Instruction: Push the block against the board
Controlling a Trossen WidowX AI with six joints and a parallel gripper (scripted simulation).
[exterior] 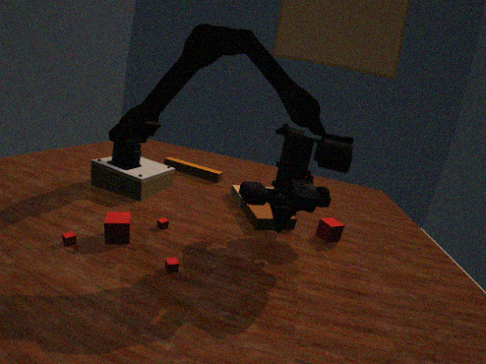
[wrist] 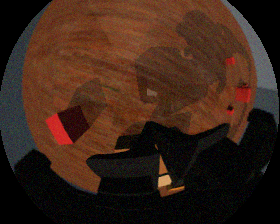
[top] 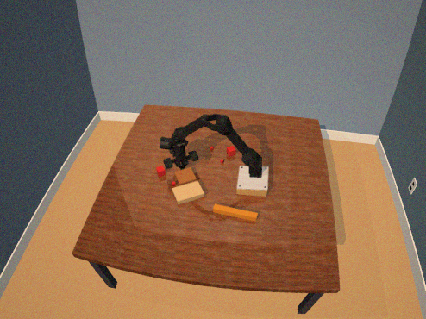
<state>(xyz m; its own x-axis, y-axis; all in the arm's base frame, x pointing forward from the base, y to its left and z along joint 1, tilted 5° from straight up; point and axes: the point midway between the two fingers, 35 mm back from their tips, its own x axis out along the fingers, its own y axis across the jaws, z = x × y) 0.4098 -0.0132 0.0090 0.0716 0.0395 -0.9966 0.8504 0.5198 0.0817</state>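
Now: the brown square block 3 cm behind my gripper tip, 6 cm to the left of it and 1 cm above it. The rest, counted from my gripper tip: pale tan flat board (7 cm behind, 16 cm to the left, 1 cm above); then long orange board (33 cm behind, 26 cm to the left, 1 cm above).
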